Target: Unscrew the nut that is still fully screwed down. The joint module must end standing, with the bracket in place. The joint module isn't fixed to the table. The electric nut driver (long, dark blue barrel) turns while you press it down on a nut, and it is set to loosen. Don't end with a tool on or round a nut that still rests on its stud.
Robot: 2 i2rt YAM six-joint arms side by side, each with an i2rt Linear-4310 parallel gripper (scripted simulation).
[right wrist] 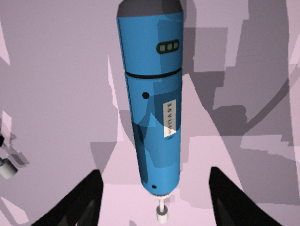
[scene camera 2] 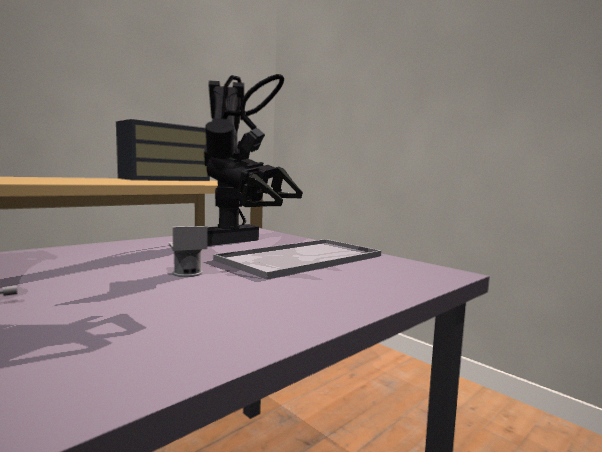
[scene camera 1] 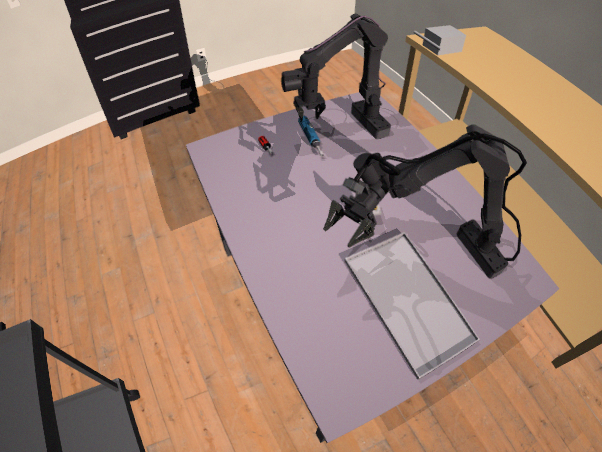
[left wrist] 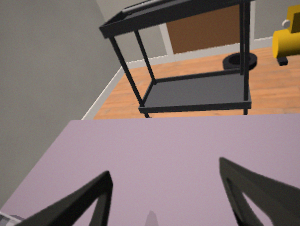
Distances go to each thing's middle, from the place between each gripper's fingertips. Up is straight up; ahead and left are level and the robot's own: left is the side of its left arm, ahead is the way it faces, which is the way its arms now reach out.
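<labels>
My left hand (scene camera 2: 292, 198) is 15 cm above the joint module (scene camera 2: 187, 263), 19 cm past it and 13 cm to the left of it. Shallow tray (scene camera 1: 431, 329): 17 cm below my left hand, 16 cm behind and 19 cm to the left.
Counted from my right hand, the joint module is 50 mm below, 460 mm to the left and 20 mm ahead; the shallow tray is 80 mm below, 780 mm to the left and 50 mm ahead. Going by their middles, the joint module is the nearest to my right hand of the things named here. By its middle, the module is nearer to my left hand than to my right hand.
</labels>
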